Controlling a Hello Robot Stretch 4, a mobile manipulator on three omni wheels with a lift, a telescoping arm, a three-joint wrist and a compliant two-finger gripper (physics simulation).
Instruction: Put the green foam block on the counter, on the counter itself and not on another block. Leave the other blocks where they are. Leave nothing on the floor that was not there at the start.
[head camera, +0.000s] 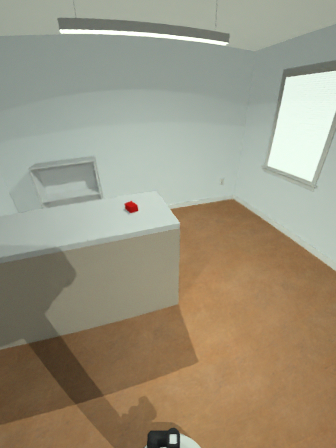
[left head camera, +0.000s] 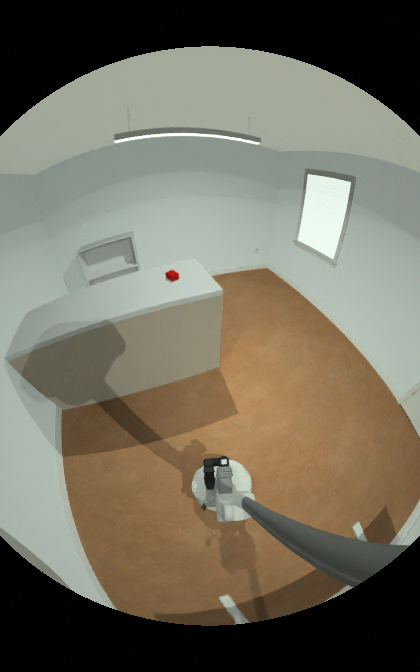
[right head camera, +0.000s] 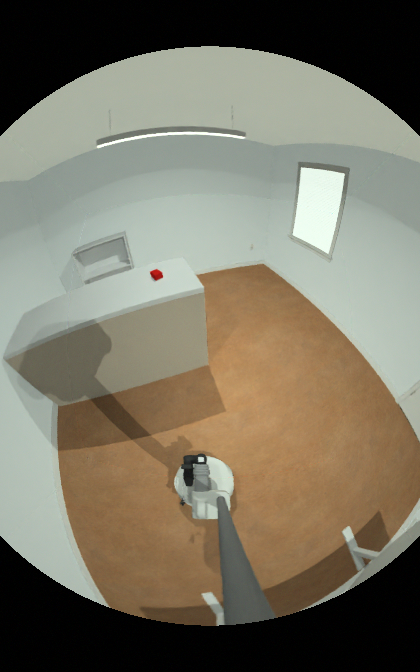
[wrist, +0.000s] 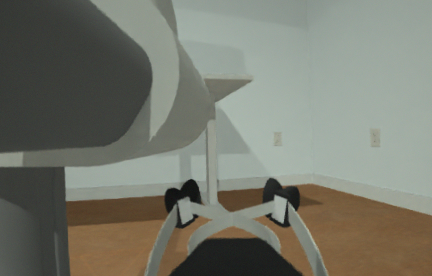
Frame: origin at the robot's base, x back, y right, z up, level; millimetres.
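Where they show: gripper, fingertip midpoint: (wrist: 231, 194).
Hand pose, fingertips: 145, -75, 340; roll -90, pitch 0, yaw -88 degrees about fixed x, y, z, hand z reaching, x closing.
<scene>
After its pixels a point has its place, as x, y, z.
The counter (head camera: 90, 227) @(-1070, -550, 882) (left head camera: 145, 295) (right head camera: 125, 292) has a white top and a beige front and stands ahead on the left in the head views. A red block (head camera: 131, 207) @(-1274, -307, 923) (left head camera: 172, 275) (right head camera: 156, 274) lies on its top near the right end. The green foam block does not show in these views. My gripper (wrist: 231, 194) @(145, -75, 341) is open in the wrist view, with its two black fingertips well apart and no object between them. The arm and wrist are drawn in over the base, away from the counter.
A grey open shelf unit (head camera: 64, 162) @(-2337, -1383, 1032) (left head camera: 135, 250) (right head camera: 128, 250) stands behind the counter against the far wall. A table with a white leg (wrist: 211, 160) @(1440, 84, 259) stands near a wall in the wrist view. A window (head camera: 302, 125) @(-2500, 1593, 1436) is on the right wall. Brown floor lies right of the counter.
</scene>
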